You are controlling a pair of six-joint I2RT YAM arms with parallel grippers.
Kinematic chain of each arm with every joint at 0, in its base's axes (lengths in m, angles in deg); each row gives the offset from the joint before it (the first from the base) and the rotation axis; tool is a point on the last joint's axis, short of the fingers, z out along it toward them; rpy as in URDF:
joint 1: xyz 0 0 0.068 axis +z
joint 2: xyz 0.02 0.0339 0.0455 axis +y
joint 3: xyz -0.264 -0.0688 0 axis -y
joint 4: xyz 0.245 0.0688 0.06 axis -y
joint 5: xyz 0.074 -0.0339 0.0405 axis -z
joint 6: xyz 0.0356 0 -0.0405 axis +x
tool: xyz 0 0 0 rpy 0 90 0
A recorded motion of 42 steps. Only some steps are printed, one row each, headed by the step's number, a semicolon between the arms.
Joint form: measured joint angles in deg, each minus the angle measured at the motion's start. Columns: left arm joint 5, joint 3, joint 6, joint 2, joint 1, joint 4; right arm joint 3, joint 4, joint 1, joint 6, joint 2, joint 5.
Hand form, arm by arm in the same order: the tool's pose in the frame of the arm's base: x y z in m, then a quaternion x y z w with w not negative. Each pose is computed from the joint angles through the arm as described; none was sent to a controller.
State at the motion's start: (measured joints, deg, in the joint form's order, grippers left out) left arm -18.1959 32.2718 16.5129 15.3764 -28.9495 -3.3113; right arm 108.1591 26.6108 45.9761 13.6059 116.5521 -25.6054
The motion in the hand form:
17: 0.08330 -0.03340 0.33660 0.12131 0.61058 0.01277 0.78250; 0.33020 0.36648 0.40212 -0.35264 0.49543 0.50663 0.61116
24: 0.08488 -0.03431 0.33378 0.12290 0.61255 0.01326 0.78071; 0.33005 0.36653 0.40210 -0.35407 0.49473 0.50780 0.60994
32: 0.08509 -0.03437 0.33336 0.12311 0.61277 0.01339 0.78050; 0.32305 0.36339 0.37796 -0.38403 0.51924 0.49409 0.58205
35: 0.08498 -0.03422 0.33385 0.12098 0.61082 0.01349 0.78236; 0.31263 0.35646 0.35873 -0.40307 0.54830 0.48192 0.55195
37: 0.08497 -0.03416 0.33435 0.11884 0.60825 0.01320 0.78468; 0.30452 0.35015 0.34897 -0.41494 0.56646 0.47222 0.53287
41: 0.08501 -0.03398 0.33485 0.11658 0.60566 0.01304 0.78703; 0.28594 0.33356 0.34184 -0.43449 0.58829 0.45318 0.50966
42: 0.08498 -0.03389 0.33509 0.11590 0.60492 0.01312 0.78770; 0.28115 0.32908 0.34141 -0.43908 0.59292 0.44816 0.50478
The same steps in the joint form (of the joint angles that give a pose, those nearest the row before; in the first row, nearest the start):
17: 0.05 -0.33 0.00 0.33 0.00 0.76; 0.59 -0.92 0.07 -1.16 0.74 -2.36
24: 0.08 -0.92 0.02 0.44 0.00 1.11; 0.59 -0.92 0.07 -1.11 0.74 -2.62
32: 0.13 -1.01 0.02 0.44 0.05 1.16; -6.01 -2.89 0.28 -4.17 -1.73 -4.48
35: 0.00 -1.05 0.02 0.41 0.05 1.55; -12.31 -5.86 0.57 -6.27 -4.87 -5.20
37: -0.09 -1.14 0.02 0.41 0.04 2.10; -16.07 -8.44 0.74 -7.80 -7.21 -5.44
41: -0.08 -1.22 0.00 0.41 0.16 2.64; -22.47 -13.09 1.03 -10.82 -12.68 -5.40
42: -0.09 -1.22 0.00 0.41 0.19 2.78; -23.80 -14.45 1.09 -11.58 -14.10 -5.31

